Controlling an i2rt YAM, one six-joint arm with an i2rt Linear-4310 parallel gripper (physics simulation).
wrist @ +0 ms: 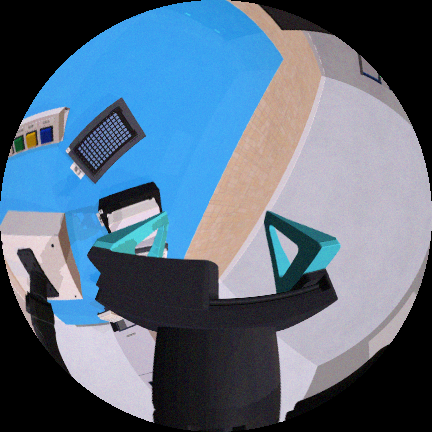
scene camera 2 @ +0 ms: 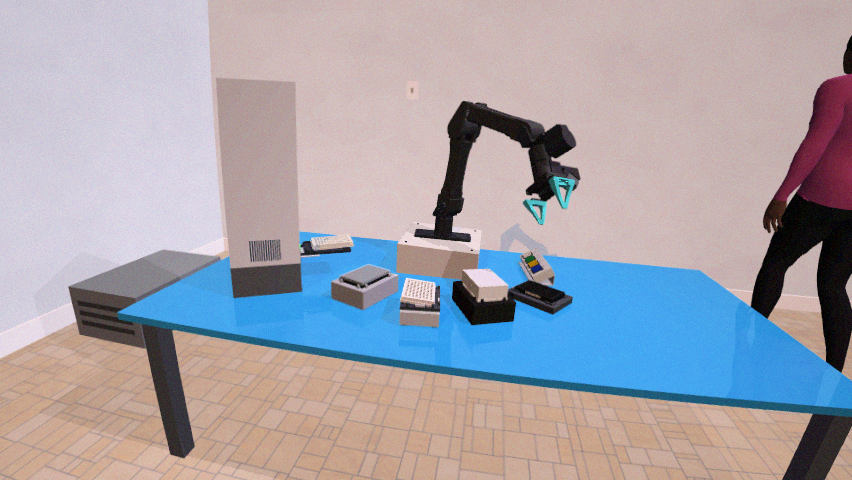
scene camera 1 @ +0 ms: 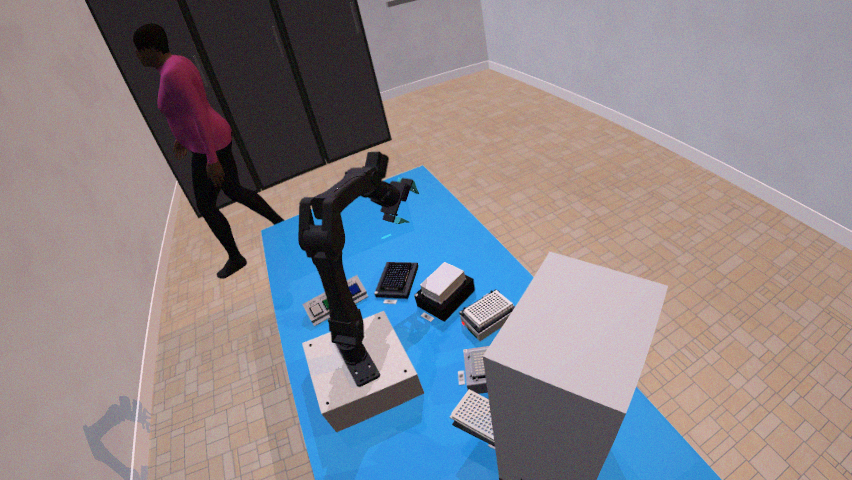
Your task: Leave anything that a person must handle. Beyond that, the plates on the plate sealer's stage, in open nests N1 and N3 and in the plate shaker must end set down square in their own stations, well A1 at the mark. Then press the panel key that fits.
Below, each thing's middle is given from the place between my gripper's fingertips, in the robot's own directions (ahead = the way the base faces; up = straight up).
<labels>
Now: hand 340 mm past the button box [scene camera 1: 317, 308], 60 mm to the right of it and 250 mm above it.
</labels>
